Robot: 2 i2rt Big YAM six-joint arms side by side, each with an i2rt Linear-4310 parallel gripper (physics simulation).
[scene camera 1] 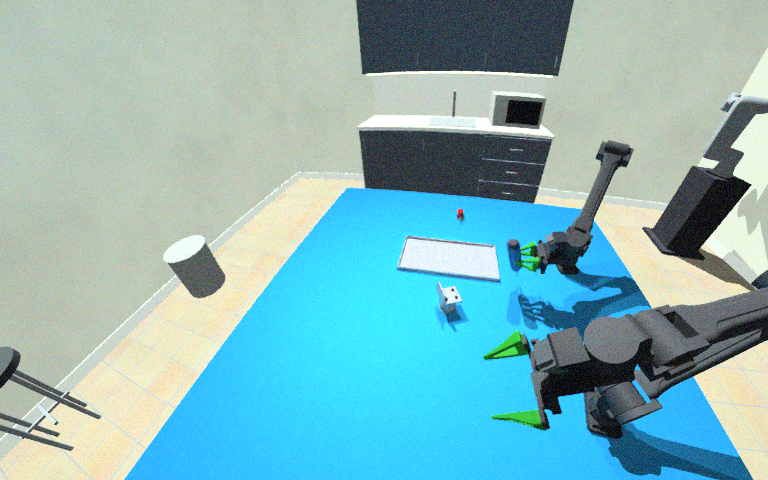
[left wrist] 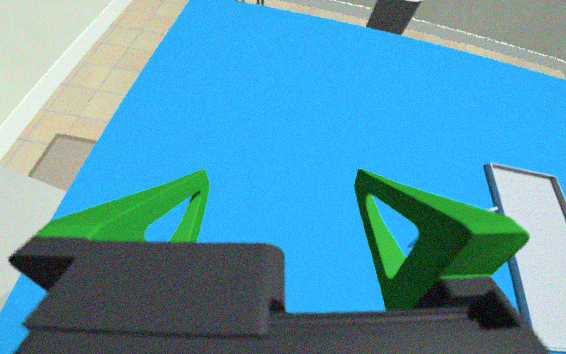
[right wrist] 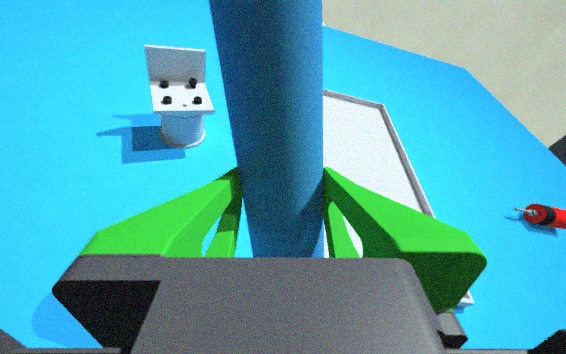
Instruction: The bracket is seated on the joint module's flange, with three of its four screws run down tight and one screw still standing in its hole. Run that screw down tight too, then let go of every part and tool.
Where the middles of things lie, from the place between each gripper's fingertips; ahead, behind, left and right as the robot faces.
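The blue screwdriver [right wrist: 272, 66] is 100 mm behind my left hand, 520 mm to the right of it and 160 mm below it. Also counted from my left hand, the round joint module [right wrist: 180, 131] is 100 mm ahead, 390 mm to the right and 280 mm below. Going by their middles, the module is the nearest to my left hand of the things named here.
From my right hand, that same round joint module is 200 mm ahead, 130 mm to the left and 140 mm below. As for the blue screwdriver, my right gripper is 20 mm above it.
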